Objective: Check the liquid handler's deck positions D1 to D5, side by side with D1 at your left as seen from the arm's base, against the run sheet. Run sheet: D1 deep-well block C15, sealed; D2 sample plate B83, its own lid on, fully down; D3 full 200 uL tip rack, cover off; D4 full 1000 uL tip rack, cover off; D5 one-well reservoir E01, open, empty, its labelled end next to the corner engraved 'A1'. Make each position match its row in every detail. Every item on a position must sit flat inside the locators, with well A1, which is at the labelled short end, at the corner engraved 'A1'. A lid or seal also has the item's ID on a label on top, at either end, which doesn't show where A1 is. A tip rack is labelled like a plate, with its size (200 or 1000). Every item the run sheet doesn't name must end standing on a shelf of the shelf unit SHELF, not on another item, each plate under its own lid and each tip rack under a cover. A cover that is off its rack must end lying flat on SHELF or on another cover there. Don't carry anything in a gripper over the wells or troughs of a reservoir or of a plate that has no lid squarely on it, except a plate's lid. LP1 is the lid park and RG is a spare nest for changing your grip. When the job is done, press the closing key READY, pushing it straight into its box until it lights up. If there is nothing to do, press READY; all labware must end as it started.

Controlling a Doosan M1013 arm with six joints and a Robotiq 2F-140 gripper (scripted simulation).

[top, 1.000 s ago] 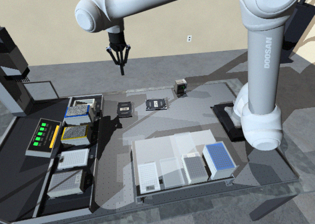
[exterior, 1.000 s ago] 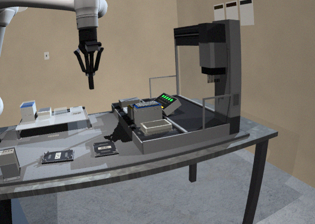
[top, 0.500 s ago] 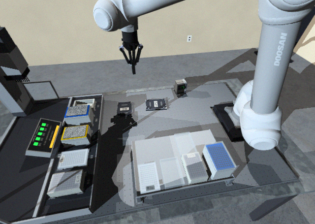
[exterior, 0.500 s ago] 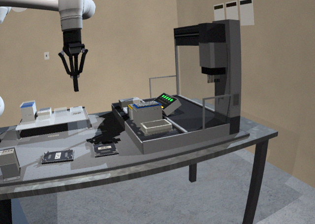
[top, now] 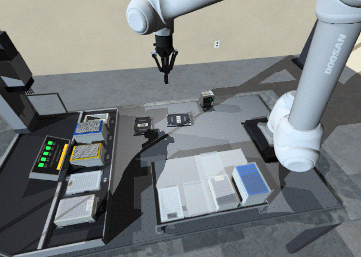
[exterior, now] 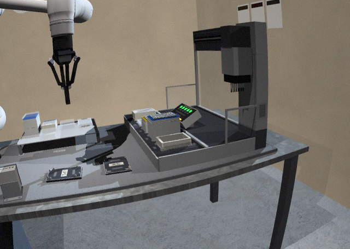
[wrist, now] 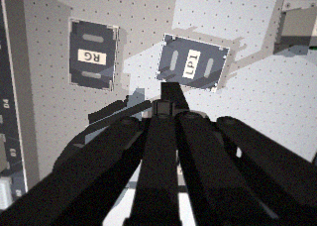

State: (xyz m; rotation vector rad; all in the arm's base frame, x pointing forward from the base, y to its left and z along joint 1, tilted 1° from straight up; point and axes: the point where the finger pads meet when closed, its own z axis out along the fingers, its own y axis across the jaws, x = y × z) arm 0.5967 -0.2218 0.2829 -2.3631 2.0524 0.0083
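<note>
My gripper is now 27 cm past the green key, 7 cm to the left of it and 23 cm above it. Also, from my hand: yellow rack 41 cm ahead, 27 cm to the left, 22 cm below; then blue-rimmed tip rack 41 cm ahead, 14 cm to the left, 19 cm below; then one-well reservoir 40 cm ahead, 1 cm to the left, 25 cm below.
</note>
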